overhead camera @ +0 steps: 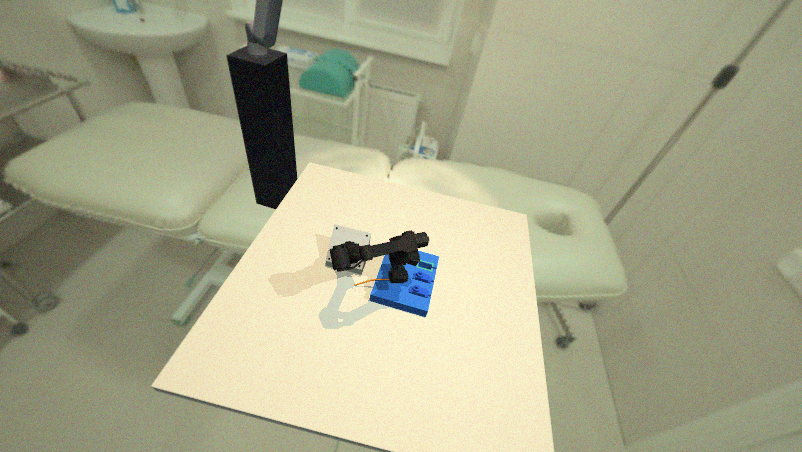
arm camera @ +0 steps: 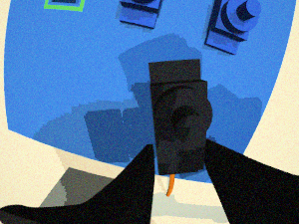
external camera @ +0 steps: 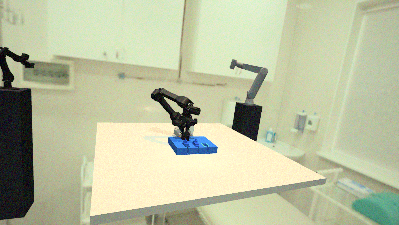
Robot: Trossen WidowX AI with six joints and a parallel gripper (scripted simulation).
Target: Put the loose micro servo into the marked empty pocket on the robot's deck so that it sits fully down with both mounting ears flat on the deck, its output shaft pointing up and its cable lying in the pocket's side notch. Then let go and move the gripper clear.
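Right now the deck is 70 mm below my gripper tip, 50 mm to the left of it and 10 mm ahead of it.
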